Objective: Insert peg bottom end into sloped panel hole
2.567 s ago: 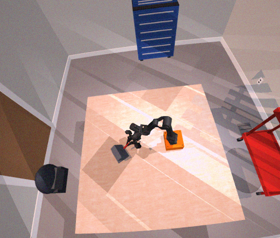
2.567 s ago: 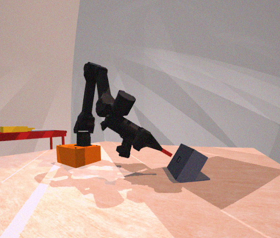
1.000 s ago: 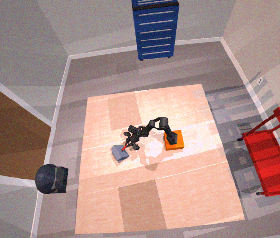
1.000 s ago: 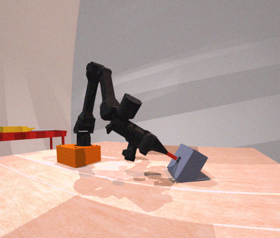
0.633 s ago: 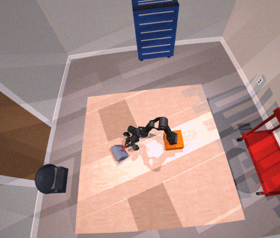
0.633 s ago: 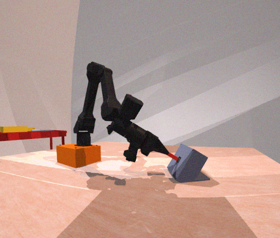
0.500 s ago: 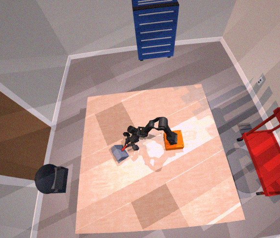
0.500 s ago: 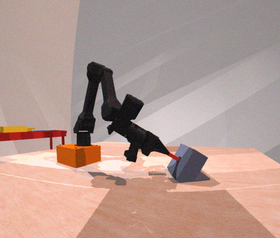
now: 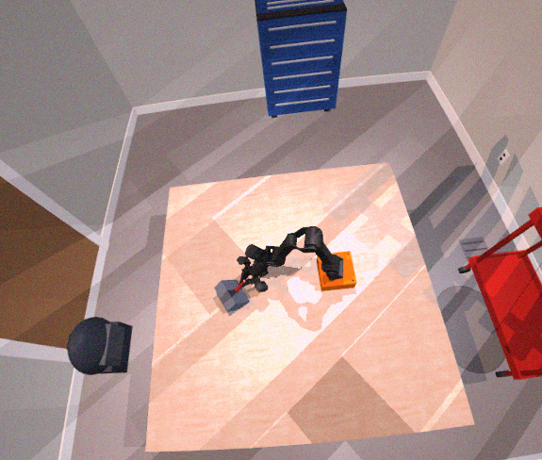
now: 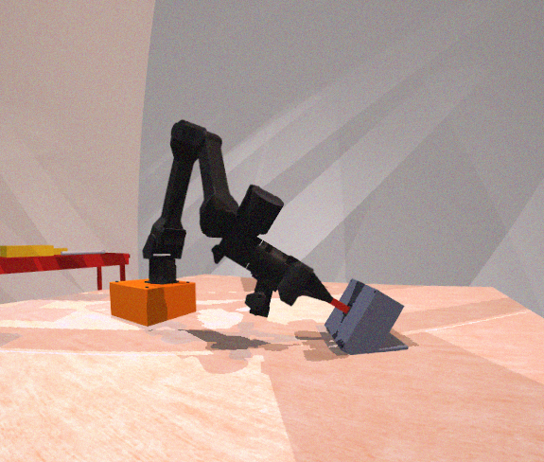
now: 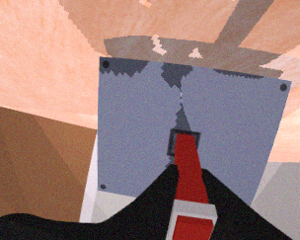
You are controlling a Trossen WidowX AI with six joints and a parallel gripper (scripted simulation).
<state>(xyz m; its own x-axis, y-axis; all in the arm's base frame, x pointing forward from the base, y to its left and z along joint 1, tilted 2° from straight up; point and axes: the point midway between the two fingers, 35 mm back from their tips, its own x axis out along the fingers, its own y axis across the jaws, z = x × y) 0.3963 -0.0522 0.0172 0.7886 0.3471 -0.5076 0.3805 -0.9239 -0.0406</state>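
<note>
My gripper tip is now 50 mm short of the grey sloped panel, 30 mm above it and 20 mm to the right of it. From my gripper tip the other things lie so: red square-sided peg (10 mm to the right, 10 mm behind, 10 mm above).
</note>
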